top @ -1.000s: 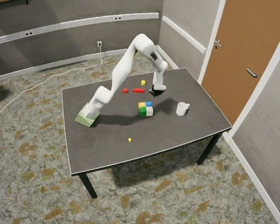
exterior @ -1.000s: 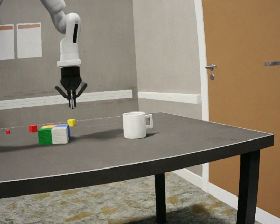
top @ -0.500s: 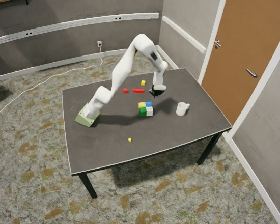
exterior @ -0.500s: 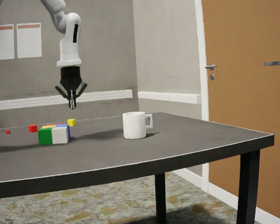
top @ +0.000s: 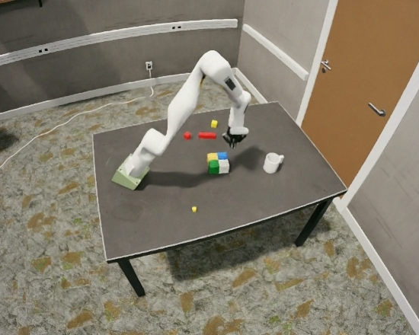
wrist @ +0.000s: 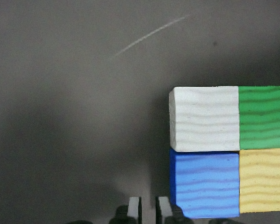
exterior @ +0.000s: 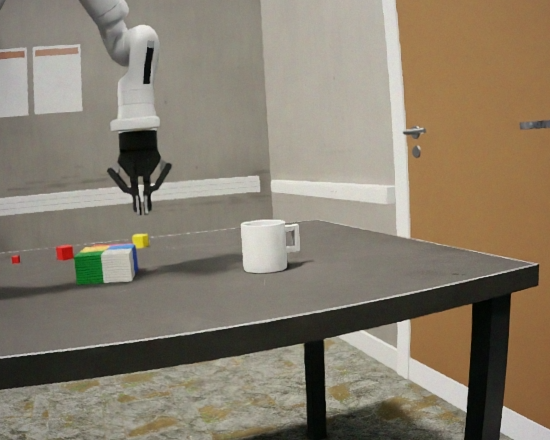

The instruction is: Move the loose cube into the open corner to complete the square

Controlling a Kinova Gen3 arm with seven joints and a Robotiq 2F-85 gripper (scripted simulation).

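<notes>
The blue cube lies 4 cm behind my hand, 2 cm to the left of it and 10 cm below it. The rest, counted from my hand: white mug (18 cm ahead, 16 cm to the right, 9 cm below); tiny yellow cube (34 cm behind, 18 cm to the right, 12 cm below); red bar (24 cm to the left, 12 cm below).
</notes>
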